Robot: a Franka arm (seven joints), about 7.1 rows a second.
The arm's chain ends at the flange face. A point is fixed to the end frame.
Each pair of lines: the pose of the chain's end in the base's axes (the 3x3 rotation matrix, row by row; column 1 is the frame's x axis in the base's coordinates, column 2 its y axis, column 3 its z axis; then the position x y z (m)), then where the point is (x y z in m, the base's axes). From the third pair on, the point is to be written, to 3 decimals.
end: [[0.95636 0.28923 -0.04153], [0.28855 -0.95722 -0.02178], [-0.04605 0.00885 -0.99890]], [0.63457 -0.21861 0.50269]
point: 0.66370 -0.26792 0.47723
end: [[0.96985 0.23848 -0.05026], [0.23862 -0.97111 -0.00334], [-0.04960 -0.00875 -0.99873]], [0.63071 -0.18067 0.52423]
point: 0.65700 -0.23102 0.49774
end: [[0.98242 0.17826 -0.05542], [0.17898 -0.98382 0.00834], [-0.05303 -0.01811 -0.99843]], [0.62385 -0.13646 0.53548]
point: 0.647 -0.188 0.508
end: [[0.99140 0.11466 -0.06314], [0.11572 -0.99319 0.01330], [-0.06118 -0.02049 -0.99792]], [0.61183 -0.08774 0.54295]
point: 0.631 -0.141 0.516
